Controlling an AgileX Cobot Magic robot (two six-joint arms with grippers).
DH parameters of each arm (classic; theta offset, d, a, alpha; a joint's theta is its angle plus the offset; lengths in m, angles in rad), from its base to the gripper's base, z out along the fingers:
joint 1: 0 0.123 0 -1.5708
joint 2: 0.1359 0 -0.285 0
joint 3: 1.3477 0 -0.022 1.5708
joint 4: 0 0.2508 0 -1.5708
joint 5: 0 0 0.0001 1.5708
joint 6: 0 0.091 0 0
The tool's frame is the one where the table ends.
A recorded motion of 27 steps. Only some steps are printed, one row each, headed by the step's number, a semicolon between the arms.
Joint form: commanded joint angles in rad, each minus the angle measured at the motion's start. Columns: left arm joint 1, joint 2, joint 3, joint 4, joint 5, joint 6; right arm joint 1, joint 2, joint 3, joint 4, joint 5, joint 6.
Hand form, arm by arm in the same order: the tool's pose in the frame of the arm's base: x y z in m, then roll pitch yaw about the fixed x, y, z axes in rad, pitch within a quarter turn. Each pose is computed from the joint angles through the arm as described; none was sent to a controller.
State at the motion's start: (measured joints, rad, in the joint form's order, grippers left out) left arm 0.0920 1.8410 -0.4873 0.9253 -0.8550 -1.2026; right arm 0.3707 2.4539 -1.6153 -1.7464 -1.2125 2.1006
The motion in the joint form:
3: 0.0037 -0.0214 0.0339 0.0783 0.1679 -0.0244; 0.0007 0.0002 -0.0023 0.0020 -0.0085 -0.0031
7: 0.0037 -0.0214 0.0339 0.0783 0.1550 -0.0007; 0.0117 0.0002 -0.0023 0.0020 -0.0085 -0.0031
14: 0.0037 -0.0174 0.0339 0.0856 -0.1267 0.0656; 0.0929 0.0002 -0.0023 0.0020 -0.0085 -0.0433
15: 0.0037 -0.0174 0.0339 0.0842 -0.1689 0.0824; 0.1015 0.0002 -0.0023 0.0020 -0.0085 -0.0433
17: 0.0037 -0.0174 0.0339 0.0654 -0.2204 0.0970; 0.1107 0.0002 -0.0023 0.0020 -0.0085 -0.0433
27: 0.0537 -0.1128 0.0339 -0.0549 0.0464 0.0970; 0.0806 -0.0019 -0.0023 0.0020 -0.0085 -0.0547
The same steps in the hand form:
3: 0.2536 -0.0245 0.0948 -2.3881 0.4932 -2.7151; 0.3927 0.2433 0.0855 1.9522 0.3295 -2.7917
7: 0.2539 -0.0252 0.0956 -2.3838 0.5127 -2.7313; 0.3900 0.2476 0.0855 1.9522 0.3295 -2.7807
14: 0.2581 -0.0396 0.1153 -2.0989 0.6292 -2.6869; 0.3686 0.2784 0.0855 1.9577 0.3667 -2.6835
15: 0.2585 -0.0412 0.1188 -2.0546 0.6525 -2.6757; 0.3662 0.2815 0.0855 1.9577 0.3667 -2.6749
17: 0.2599 -0.0423 0.1234 -1.9911 0.6736 -2.6360; 0.3636 0.2849 0.0855 1.9577 0.3667 -2.6657
27: 0.2639 -0.0121 0.1289 -2.2154 0.6829 -2.5433; 0.3721 0.2739 0.0865 1.9594 0.3794 -2.6912

